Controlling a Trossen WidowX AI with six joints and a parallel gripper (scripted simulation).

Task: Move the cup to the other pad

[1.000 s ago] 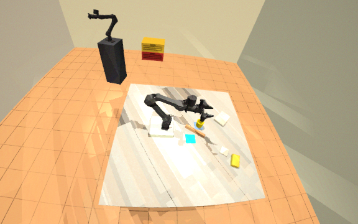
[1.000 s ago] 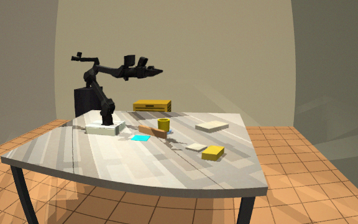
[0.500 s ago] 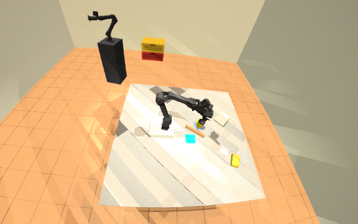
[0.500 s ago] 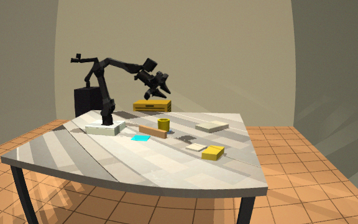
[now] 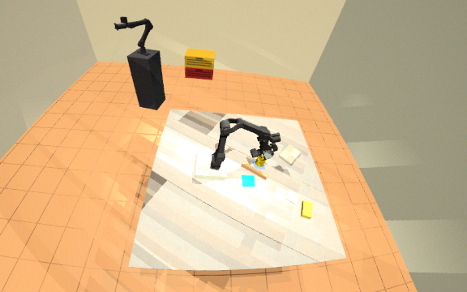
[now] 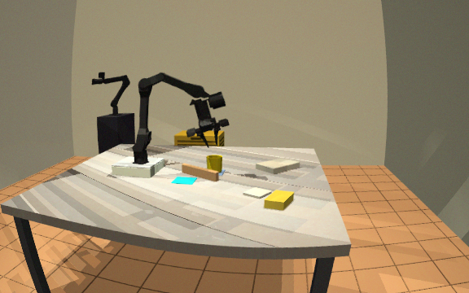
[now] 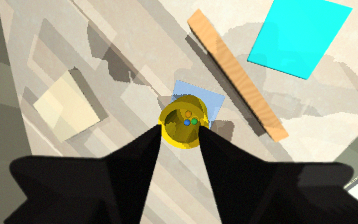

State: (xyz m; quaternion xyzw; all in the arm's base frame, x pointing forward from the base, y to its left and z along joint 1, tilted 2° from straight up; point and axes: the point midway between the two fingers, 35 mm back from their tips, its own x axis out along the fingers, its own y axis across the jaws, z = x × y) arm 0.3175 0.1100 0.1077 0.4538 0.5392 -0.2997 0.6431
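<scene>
My gripper tip is 9 cm above the yellow cup, 2 cm to the right of it and 1 cm past it. The rest, counted from my gripper tip: brown wooden block: 11 cm below, 6 cm to the right, 4 cm behind; then light blue pad: 13 cm below, 2 cm to the left, 1 cm behind; then cyan pad: 15 cm to the right, 13 cm below, 7 cm behind.
</scene>
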